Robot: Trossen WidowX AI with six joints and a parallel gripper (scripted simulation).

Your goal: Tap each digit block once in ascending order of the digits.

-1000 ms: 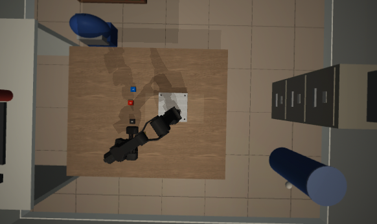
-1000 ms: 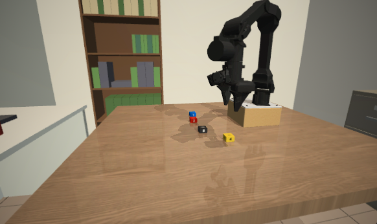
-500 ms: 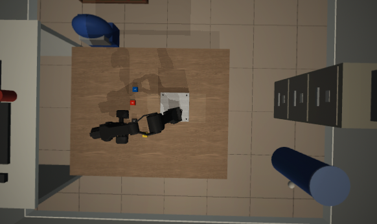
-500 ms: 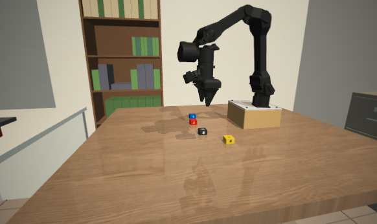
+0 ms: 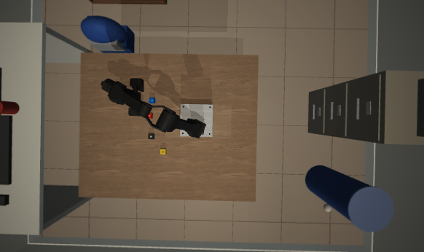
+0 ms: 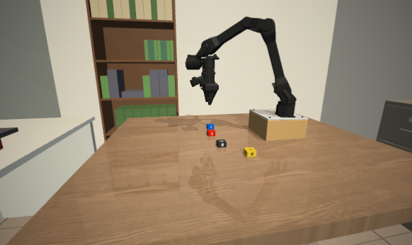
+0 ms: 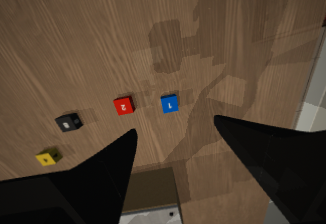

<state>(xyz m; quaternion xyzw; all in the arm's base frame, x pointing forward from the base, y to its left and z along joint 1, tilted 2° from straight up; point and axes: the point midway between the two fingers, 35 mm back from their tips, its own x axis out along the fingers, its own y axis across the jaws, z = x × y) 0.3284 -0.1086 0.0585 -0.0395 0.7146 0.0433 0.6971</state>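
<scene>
Now: gripper tip 1 cm past the blue block, 1 cm to the left of it and 12 cm above it. Also, from my gripper tip: red block: 1 cm behind, 9 cm to the left, 12 cm below; yellow block: 13 cm behind, 29 cm to the left, 12 cm below; black block: 4 cm behind, 21 cm to the left, 12 cm below.
</scene>
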